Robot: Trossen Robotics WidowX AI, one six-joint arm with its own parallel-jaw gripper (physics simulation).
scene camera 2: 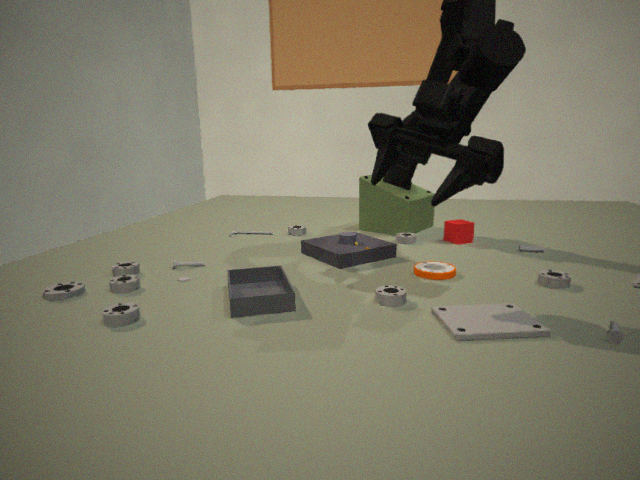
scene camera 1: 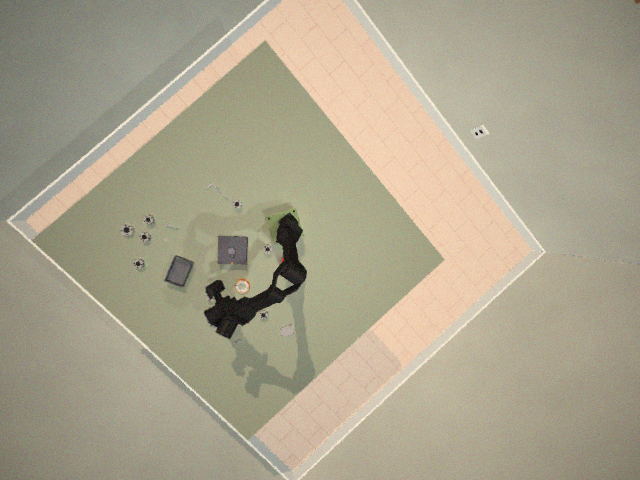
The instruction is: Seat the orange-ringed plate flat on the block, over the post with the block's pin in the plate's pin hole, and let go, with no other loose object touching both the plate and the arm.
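Places are measured from the arm's base along level axes (x ahead, y left, z up), in metres.
Where they show: gripper, between the fingertips: (scene camera 2: pixel 401 193) (scene camera 1: pixel 210 300); arm's base, origin of its link: (scene camera 2: pixel 397 182) (scene camera 1: pixel 288 222).
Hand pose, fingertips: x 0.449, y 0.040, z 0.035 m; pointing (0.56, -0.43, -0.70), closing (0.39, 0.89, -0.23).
Note:
Things, the pixels of their top centre, and the offset from my fingertips. "pt": a spot on its surface instead.
- orange-ringed plate, centre of its top: (scene camera 2: pixel 434 267) (scene camera 1: pixel 242 286) 0.128 m down, 0.095 m back, 0.049 m left
- dark square block, centre of its top: (scene camera 2: pixel 347 233) (scene camera 1: pixel 231 250) 0.099 m down, 0.174 m back, 0.105 m right
- block's round post, a spot on its surface: (scene camera 2: pixel 347 238) (scene camera 1: pixel 229 253) pt 0.104 m down, 0.159 m back, 0.103 m right
- dark open tray, centre of its top: (scene camera 2: pixel 258 280) (scene camera 1: pixel 178 271) 0.113 m down, 0.063 m ahead, 0.184 m right
- red cube, centre of its top: (scene camera 2: pixel 459 221) 0.098 m down, 0.319 m back, 0.094 m left
- grey square slab, centre of its top: (scene camera 2: pixel 486 317) 0.130 m down, 0.085 m ahead, 0.107 m left
- here, centre of its top: (scene camera 2: pixel 391 290) 0.123 m down, 0.038 m ahead, 0.007 m right
The orange-ringed plate (scene camera 1: pixel 236 286) (scene camera 2: pixel 435 275) lies flat on the table, apart from the dark square block (scene camera 1: pixel 224 257) (scene camera 2: pixel 341 256). The block's round post (scene camera 1: pixel 231 251) (scene camera 2: pixel 347 238) stands up bare. Small yellow and orange marks show beside the post; which one is the pin I cannot tell. My gripper (scene camera 1: pixel 219 310) (scene camera 2: pixel 404 194) is open and empty, tilted, with its fingers spread high above the table. In the scene camera 1 view it is beside the plate, to its lower left. The plate's pin hole is too small to make out.
A dark open tray (scene camera 1: pixel 179 271) (scene camera 2: pixel 262 304) stands near the block. A green box (scene camera 2: pixel 382 211) is at the arm's base, with a red cube (scene camera 2: pixel 459 231) nearby. A grey square slab (scene camera 2: pixel 491 322) and several grey round parts, one here (scene camera 2: pixel 390 296), lie around.

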